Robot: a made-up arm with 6 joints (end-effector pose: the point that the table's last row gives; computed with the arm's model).
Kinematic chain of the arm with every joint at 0, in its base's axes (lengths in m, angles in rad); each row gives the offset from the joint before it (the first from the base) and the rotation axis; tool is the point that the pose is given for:
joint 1: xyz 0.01 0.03 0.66 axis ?
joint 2: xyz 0 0.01 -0.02 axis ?
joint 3: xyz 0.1 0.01 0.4 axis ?
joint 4: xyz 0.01 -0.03 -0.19 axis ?
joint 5: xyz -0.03 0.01 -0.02 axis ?
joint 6: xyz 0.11 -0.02 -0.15 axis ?
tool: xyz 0 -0.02 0.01
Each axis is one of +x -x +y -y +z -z.
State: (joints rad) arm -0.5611 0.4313 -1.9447 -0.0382 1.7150 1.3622
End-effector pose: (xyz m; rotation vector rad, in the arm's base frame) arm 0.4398 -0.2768 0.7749 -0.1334 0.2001 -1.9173
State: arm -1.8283 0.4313 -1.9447 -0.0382 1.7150 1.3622
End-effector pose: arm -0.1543 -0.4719 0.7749 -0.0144 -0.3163 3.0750
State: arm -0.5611 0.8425 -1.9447 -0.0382 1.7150 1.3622
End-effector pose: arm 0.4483 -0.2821 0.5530 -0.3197 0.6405 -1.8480
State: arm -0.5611 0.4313 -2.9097 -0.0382 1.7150 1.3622
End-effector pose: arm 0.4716 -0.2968 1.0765 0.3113 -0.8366 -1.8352
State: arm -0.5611 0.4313 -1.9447 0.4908 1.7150 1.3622
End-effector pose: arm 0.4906 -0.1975 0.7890 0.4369 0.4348 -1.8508
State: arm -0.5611 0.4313 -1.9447 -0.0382 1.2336 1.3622
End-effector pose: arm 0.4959 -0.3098 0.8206 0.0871 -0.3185 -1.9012
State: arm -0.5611 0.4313 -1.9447 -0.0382 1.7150 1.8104
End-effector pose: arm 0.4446 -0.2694 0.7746 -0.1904 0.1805 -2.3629
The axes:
joint 1: +z
joint 2: +y
joint 3: +y
joint 4: -z
joint 5: +y
joint 6: -z

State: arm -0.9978 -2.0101 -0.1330 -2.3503 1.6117 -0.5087
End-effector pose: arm -0.2031 0.1481 0.8639 -1.8934 1.4060 -0.9595
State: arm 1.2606 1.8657 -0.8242 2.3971 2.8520 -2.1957
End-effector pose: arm -0.0007 0.3838 0.2407 1.8782 -0.0658 -0.0972
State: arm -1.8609 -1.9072 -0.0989 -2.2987 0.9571 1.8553
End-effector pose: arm -0.0309 0.1583 0.8238 2.8171 0.6267 1.1232
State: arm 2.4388 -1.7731 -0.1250 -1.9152 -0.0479 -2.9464
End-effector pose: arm 0.0218 -0.0742 0.7403 1.8136 0.7152 0.7305
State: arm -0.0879 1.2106 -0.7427 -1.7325 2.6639 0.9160
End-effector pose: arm 0.3979 -0.1870 0.5450 -2.5052 0.9095 0.8600
